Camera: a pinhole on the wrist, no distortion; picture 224 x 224 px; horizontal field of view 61.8 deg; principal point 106.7 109.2 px. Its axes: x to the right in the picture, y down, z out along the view. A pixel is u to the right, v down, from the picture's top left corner.
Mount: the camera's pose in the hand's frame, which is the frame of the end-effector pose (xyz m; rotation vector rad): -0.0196 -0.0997 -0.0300 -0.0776 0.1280 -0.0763
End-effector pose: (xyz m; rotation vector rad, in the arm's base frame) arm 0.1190 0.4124 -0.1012 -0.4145 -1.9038 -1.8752
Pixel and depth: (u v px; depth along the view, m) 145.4 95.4 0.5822
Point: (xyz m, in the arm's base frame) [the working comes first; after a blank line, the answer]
In the camera's frame: 0.1204 -0.0429 0.5822

-0.1354 0.9247 -0.1044
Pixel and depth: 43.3 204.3 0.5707
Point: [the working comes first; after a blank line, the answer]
In the camera's frame: -0.1933 0.2900 0.5707

0.2902 0.9642 0.0590
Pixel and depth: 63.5 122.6 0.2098
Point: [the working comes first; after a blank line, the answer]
In the camera's frame: -0.0484 0.0150 0.2098

0.1024 0.5947 -0.1757
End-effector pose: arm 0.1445 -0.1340 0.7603 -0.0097 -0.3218 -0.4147
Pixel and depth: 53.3 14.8 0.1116
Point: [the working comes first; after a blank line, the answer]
In the camera's frame: -0.0318 -0.0563 0.1116

0.0246 -0.2442 0.8241
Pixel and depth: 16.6 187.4 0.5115
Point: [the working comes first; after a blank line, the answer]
In the camera's frame: -0.2463 0.2137 0.5115

-0.0942 0.1294 1.1779
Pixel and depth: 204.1 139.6 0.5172
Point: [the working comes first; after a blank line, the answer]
In the camera's frame: 0.2692 0.0840 0.5172

0.2866 -0.2278 1.2779
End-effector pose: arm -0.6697 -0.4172 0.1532 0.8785 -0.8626 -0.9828
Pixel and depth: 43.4 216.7 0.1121
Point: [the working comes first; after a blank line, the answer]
In the camera's frame: -0.0379 0.0644 0.1121

-0.7612 -0.4064 0.1546
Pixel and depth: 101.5 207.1 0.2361
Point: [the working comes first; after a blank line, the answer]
In the camera's frame: -0.0066 0.1235 0.2361

-0.8268 -0.4593 0.2675
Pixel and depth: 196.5 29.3 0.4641
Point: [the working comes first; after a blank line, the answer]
In the camera's frame: 0.2227 -0.1982 0.4641

-1.0573 -0.8200 0.1102
